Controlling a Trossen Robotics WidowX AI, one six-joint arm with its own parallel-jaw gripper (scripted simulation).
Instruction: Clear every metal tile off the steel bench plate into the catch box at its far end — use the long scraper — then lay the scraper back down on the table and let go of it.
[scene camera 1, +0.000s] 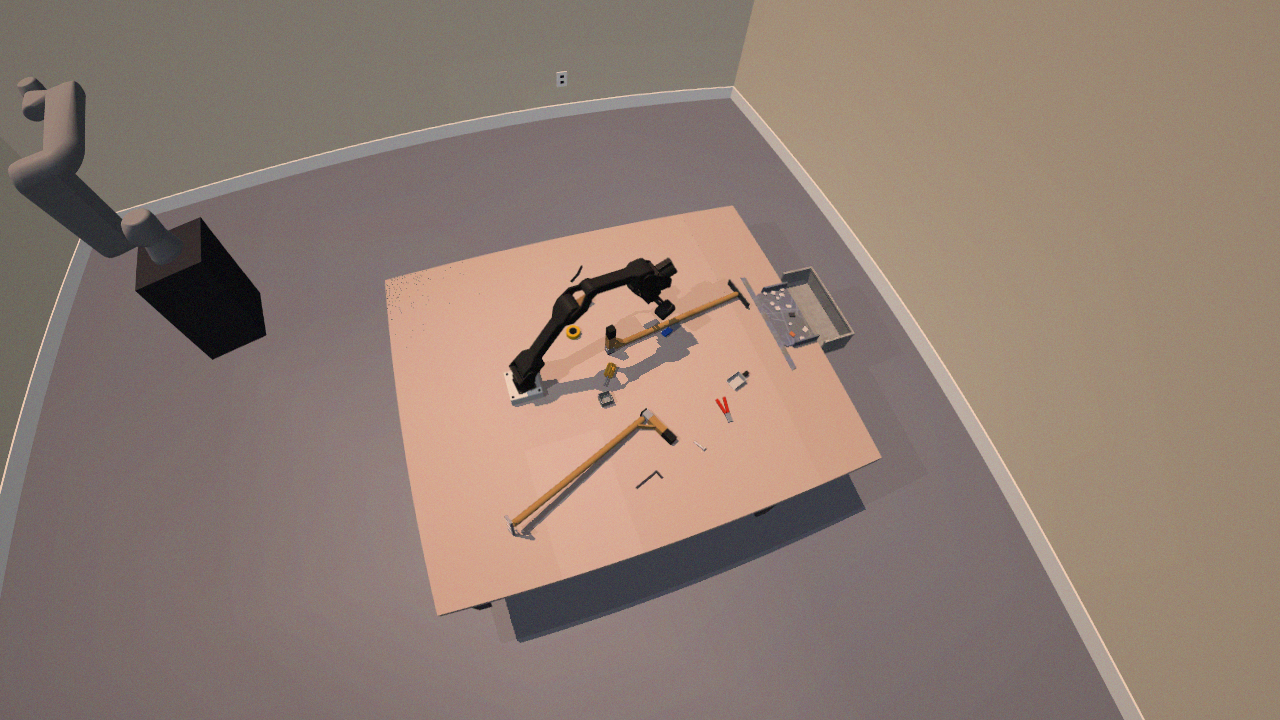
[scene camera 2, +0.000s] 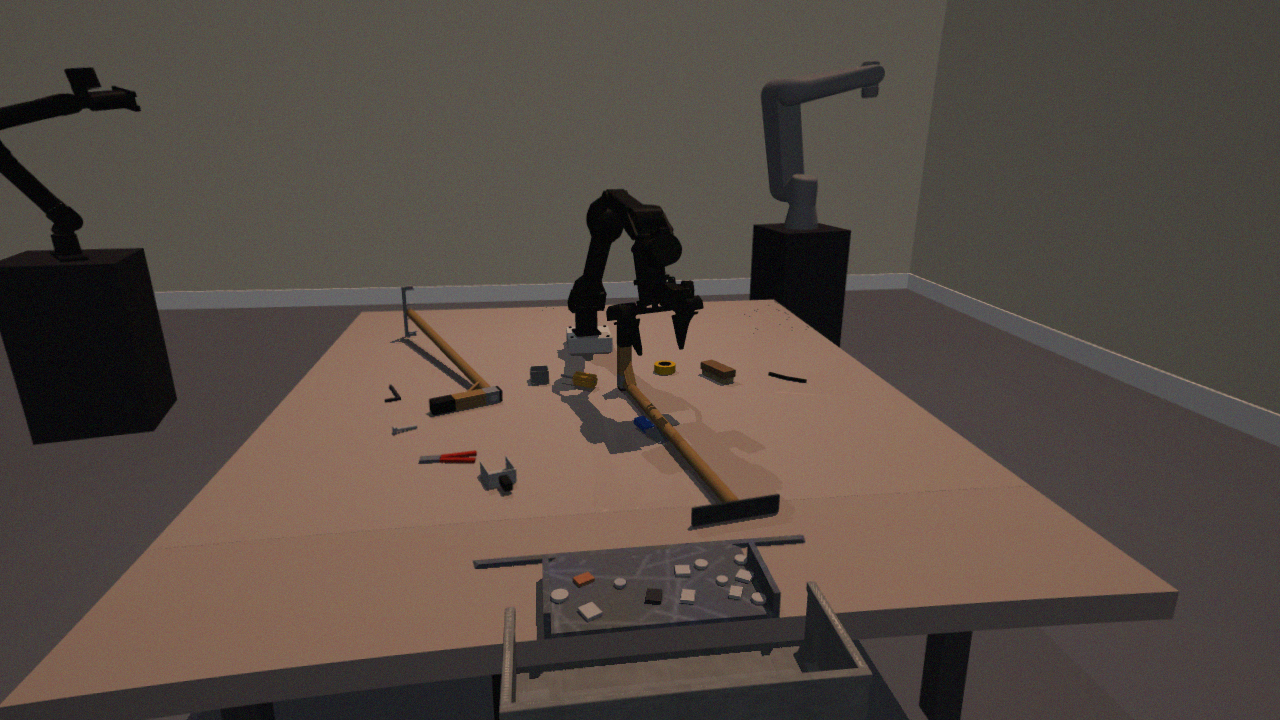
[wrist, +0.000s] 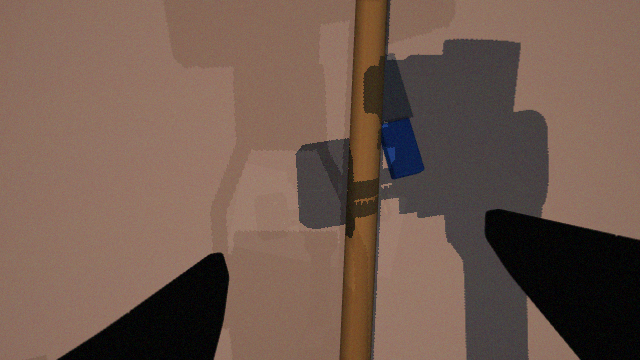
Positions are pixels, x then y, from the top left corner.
Labels:
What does my gripper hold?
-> Nothing.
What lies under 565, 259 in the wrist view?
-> My gripper.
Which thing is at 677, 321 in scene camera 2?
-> My gripper.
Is my gripper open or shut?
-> Open.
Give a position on a long scraper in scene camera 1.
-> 611, 342

